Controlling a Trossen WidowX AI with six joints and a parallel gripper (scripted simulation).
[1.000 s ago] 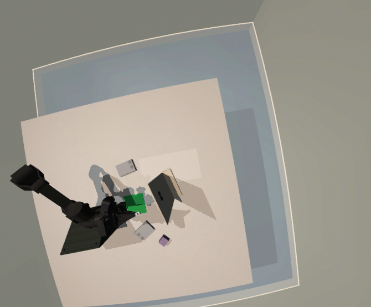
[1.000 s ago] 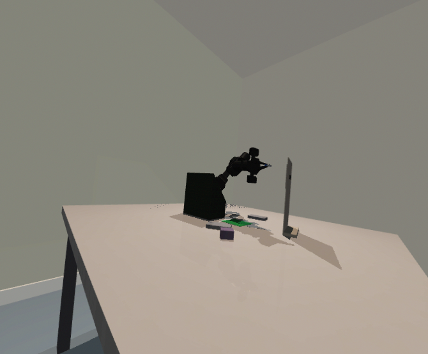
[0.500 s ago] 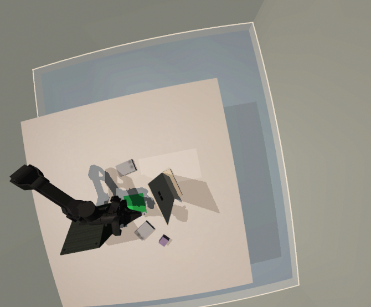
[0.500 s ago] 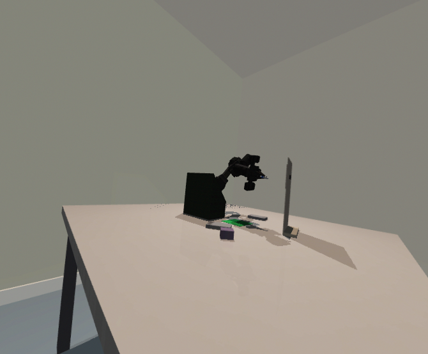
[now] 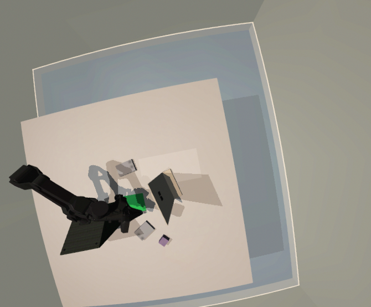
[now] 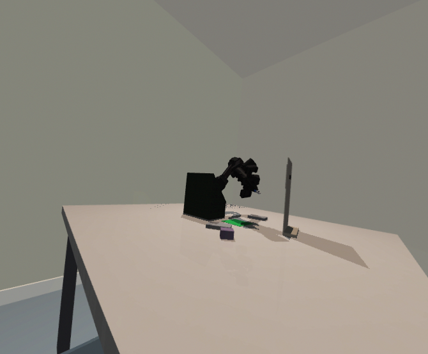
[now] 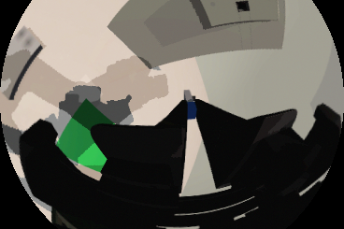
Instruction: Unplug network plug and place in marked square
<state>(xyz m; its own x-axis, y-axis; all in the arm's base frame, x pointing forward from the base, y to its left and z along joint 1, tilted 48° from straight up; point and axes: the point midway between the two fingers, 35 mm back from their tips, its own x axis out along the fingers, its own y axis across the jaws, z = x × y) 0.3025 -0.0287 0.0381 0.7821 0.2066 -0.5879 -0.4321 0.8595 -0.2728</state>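
Right now the green marked square is 10 cm behind my gripper tip and 17 cm below it. Also, from my gripper tip: upright panel 13 cm ahead, 8 cm to the left, 2 cm below; then network plug right at my gripper tip; then purple cube 3 cm ahead, 25 cm to the right, 16 cm below.
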